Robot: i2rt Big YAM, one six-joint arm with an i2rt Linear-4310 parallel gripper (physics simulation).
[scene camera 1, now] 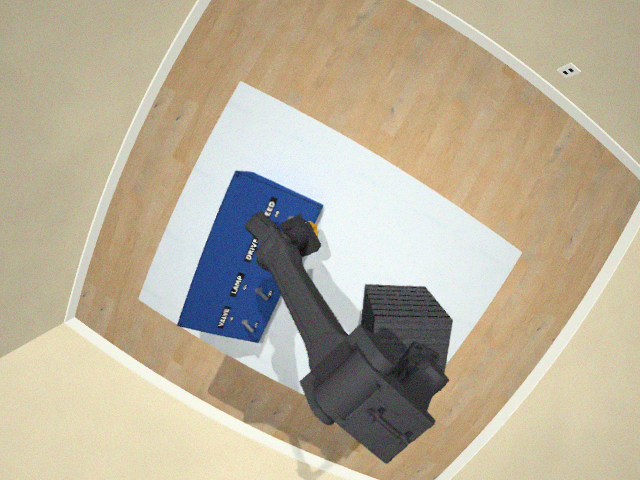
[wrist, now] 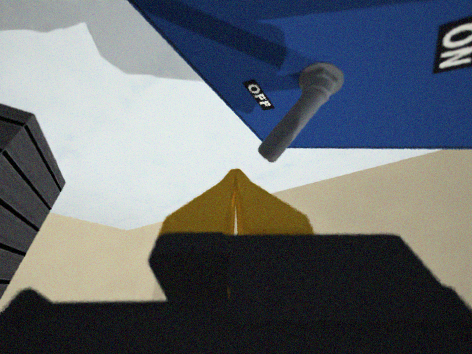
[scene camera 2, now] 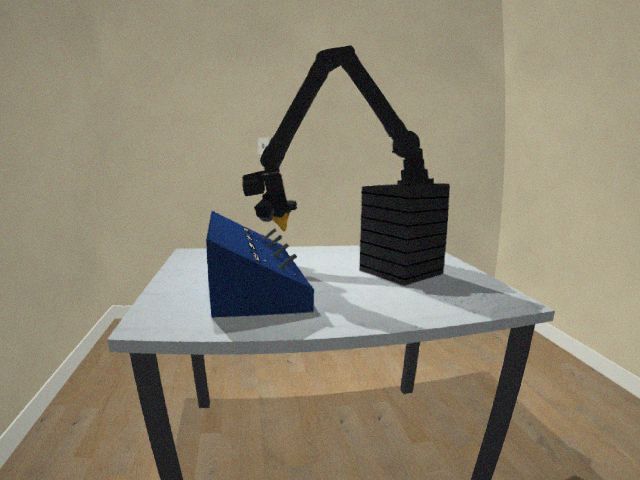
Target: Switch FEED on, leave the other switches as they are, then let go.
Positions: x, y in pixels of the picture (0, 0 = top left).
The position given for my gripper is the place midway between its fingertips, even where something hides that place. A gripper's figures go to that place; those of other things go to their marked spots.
Scene:
My gripper [scene camera 1: 314, 225]: 0.92 m from the lens. A blue sloped switch box [scene camera 1: 223, 295]: 1.00 m from the lens.

